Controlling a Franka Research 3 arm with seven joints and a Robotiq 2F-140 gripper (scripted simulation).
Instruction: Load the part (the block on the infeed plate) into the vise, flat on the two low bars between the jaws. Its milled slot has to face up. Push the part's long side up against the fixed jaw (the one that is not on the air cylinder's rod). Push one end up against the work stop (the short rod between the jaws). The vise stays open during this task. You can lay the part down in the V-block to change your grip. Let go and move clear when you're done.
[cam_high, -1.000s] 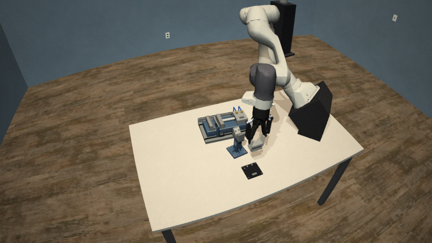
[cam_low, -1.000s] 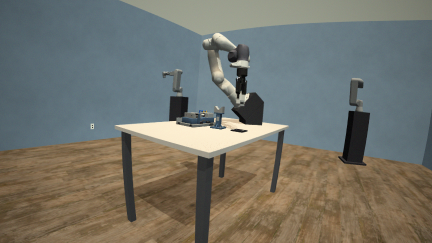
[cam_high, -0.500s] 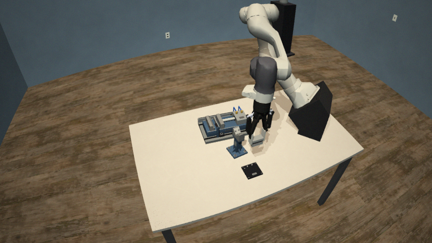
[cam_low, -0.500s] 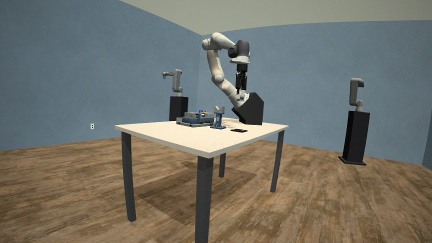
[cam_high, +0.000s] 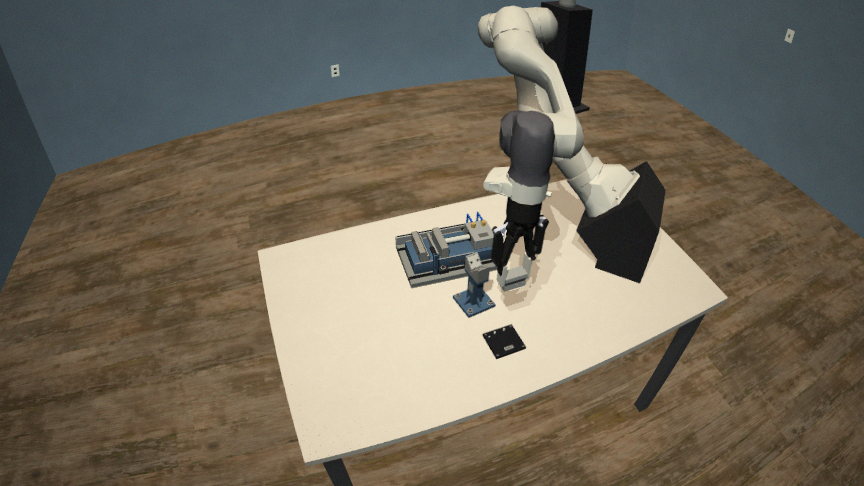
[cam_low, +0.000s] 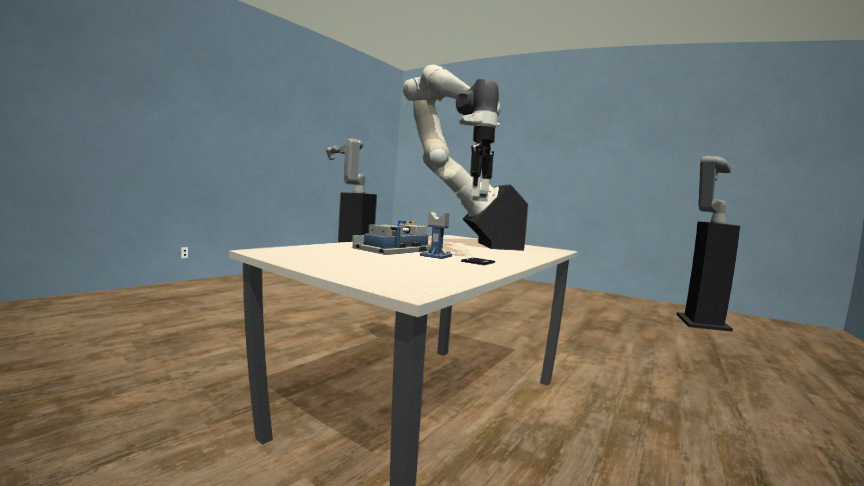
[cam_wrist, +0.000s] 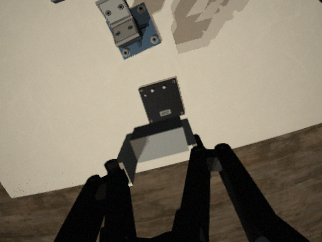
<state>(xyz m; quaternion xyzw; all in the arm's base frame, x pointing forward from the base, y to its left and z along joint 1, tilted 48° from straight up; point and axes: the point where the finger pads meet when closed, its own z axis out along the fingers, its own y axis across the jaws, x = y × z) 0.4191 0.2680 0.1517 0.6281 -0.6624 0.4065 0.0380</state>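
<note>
Now: the part 3 cm below my hand and 1 cm to the left of it. Round my hand: black infeed plate (26 cm below, 1 cm to the left); vise (34 cm to the right, 22 cm below, 7 cm behind); air cylinder (31 cm to the right, 18 cm below, 16 cm behind).
</note>
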